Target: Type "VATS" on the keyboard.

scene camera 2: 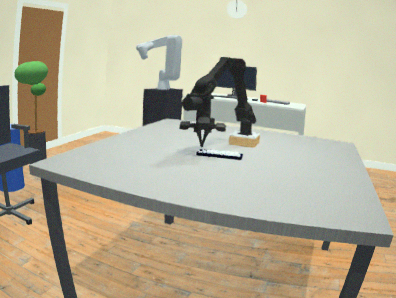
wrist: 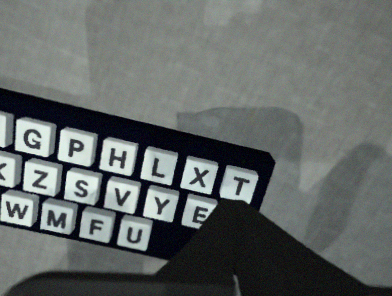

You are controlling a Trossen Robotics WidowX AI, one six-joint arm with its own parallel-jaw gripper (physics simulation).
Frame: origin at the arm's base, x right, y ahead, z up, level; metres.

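Seen in the pictures: gripper, between the fingertips: (scene camera 2: 201,146) (wrist: 231,210); arm's base, origin of its link: (scene camera 2: 245,134).
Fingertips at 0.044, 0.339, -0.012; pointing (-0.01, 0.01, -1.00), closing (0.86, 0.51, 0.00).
Offsets run from my fingertips to a thing's top centre, as dx, dy, dz. Level surfaces: height alone.
The keyboard @[-0.067, -0.039, -0.018] (scene camera 2: 220,155) (wrist: 165,248) is a dark slab with white letter keys, flat on the grey table @[dz -0.036] (scene camera 2: 280,200). My gripper (scene camera 2: 202,145) (wrist: 231,211) is shut and empty, pointing down at the keyboard's left end in the scene view. In the wrist view its fingertips overlap the lower edge of the T key @[+0.003, +0.004, -0.018] (wrist: 239,184) and hide part of the E key @[-0.004, -0.017, -0.018] (wrist: 197,211). Whether they touch the T key I cannot tell. The V key @[-0.037, -0.029, -0.018] (wrist: 122,196) and S key @[-0.054, -0.035, -0.018] (wrist: 82,187) show to the left. The A key does not show in the wrist view.
The arm's tan base block (scene camera 2: 244,140) is on the table behind the keyboard. A grey robot arm (scene camera 2: 173,57) on a dark pedestal (scene camera 2: 162,106), a white desk (scene camera 2: 280,115) with a monitor, and an office chair (scene camera 2: 17,154) are beyond the table.
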